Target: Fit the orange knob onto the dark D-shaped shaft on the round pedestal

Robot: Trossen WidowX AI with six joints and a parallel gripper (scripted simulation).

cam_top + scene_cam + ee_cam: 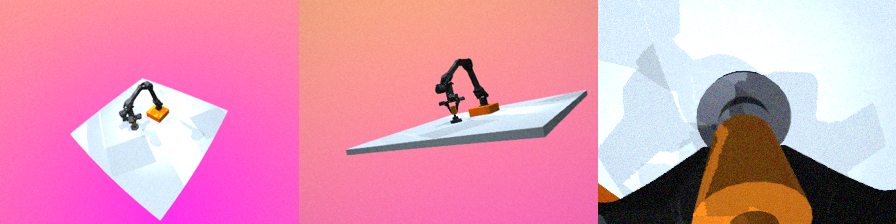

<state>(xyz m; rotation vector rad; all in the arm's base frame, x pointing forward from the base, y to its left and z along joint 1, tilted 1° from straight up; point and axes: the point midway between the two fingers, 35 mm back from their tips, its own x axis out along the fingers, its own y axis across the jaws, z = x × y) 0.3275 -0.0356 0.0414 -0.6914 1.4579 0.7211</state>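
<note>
Right now the orange knob is 20 mm above my gripper tip. Round my gripper tip: pedestal 40 mm below.
</note>
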